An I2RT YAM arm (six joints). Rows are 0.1 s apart.
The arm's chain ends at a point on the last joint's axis. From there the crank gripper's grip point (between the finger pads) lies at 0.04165 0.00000 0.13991 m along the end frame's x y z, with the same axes.
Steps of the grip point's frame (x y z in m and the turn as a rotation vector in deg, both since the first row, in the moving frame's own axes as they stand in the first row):
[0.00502, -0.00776, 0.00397, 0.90, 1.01, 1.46]
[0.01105, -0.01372, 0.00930, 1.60, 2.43, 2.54]
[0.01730, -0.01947, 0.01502, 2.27, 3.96, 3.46]
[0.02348, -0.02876, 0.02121, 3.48, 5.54, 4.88]
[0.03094, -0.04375, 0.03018, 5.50, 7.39, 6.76]
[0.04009, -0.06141, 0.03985, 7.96, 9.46, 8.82]
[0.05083, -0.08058, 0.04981, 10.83, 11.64, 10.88]
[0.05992, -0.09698, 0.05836, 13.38, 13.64, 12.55]
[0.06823, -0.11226, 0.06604, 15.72, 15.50, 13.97]
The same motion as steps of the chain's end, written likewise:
[0.00255, -0.00666, 0.00473, 0.90, 1.01, 1.46]
[0.00511, -0.01182, 0.01122, 1.60, 2.43, 2.54]
[0.00765, -0.01680, 0.01829, 2.27, 3.96, 3.46]
[0.00998, -0.02452, 0.02603, 3.48, 5.54, 4.88]
[0.01286, -0.03661, 0.03708, 5.50, 7.39, 6.76]
[0.01683, -0.05078, 0.04944, 7.96, 9.46, 8.82]
[0.02205, -0.06586, 0.06271, 10.83, 11.64, 10.88]
[0.02611, -0.07879, 0.07464, 13.38, 13.64, 12.55]
[0.02979, -0.09105, 0.08576, 15.72, 15.50, 13.97]

